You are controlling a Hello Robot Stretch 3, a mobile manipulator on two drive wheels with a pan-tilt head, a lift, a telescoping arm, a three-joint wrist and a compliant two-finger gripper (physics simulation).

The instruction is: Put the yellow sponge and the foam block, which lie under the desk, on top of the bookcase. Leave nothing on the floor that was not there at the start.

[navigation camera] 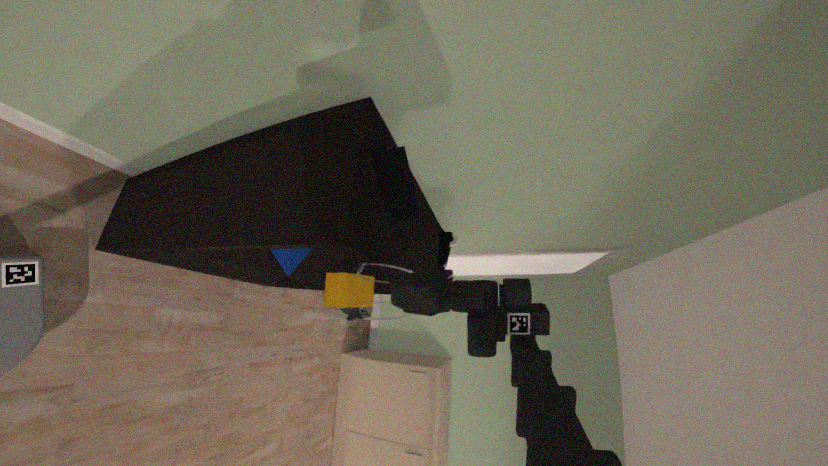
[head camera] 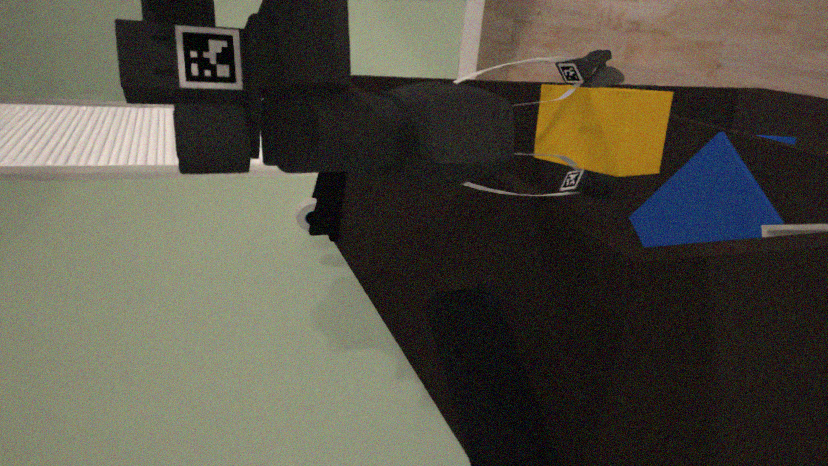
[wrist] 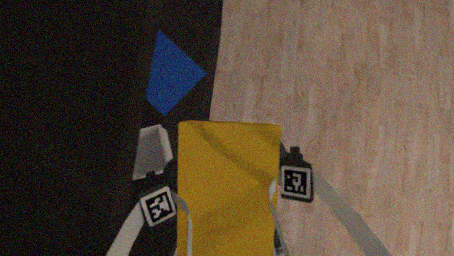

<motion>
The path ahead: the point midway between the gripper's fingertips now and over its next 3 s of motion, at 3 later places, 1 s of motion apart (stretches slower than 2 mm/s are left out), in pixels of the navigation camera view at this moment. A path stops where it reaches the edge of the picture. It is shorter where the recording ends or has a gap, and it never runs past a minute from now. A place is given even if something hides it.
My gripper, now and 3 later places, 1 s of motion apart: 342,289; 314,282; 276,280; 246,278
</motion>
